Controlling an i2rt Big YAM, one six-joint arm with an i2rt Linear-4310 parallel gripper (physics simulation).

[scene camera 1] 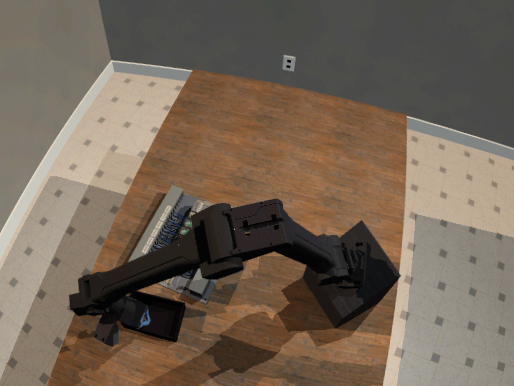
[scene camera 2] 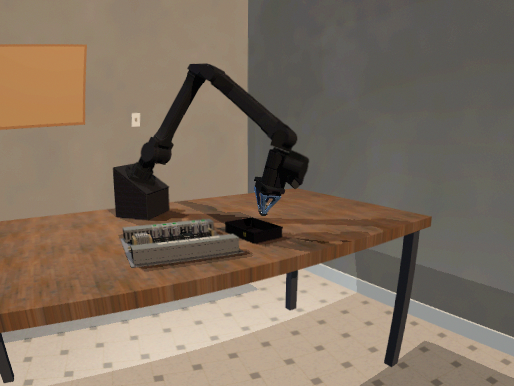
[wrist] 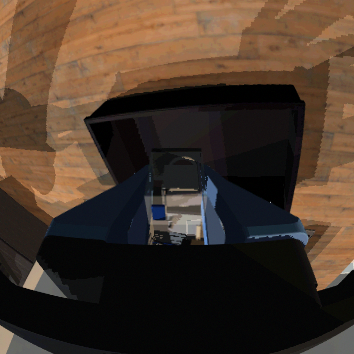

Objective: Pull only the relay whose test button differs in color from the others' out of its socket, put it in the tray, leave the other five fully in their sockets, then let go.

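Where they show: gripper, between the fingertips: (scene camera 1: 144, 320) (scene camera 2: 262, 211) (wrist: 175, 173); arm's base, origin of its link: (scene camera 1: 350, 264) (scene camera 2: 139, 177).
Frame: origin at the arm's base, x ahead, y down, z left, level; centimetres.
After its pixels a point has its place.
My gripper (scene camera 1: 145, 319) {z 27.1, x 49.0, y 8.2 cm} (scene camera 2: 263, 212) {z 27.1, x 49.0, y 8.2 cm} (wrist: 175, 173) {z 27.1, x 49.0, y 8.2 cm} has blue fingers and is shut on a relay (wrist: 182, 177) {z 28.4, x 50.0, y 6.6 cm}. The relay has a dark, partly see-through housing, and a blue button (wrist: 158, 212) {z 27.6, x 49.1, y 5.0 cm} shows on it. They are a little above the black open tray (scene camera 1: 180, 322) {z 23.1, x 40.8, y 14.1 cm} (scene camera 2: 260, 235) {z 21.1, x 56.9, y 13.4 cm} (wrist: 200, 95) {z 29.3, x 49.6, y 13.9 cm}, over its far side in scene camera 2. The other relays (scene camera 2: 172, 228) {z -3.8, x 48.2, y 9.7 cm} stand in a row on the grey panel, several with green marks on top; the arm hides part of the row in scene camera 1, and single sockets are too small to tell apart.
The panel's grey duct (scene camera 1: 200, 287) (scene camera 2: 185, 251) lies close beside the tray. The arm's black base block (scene camera 1: 340, 305) {z 10.4, x -0.1, y 4.5 cm} (scene camera 2: 135, 200) {z -4.1, x 7.3, y 8.0 cm} stands on the wooden table (scene camera 1: 280, 150) {z -45.5, x 27.8, y 15.6 cm} (scene camera 2: 55, 270) {z -39.8, x 52.3, y 15.6 cm}. The arm reaches across above the panel.
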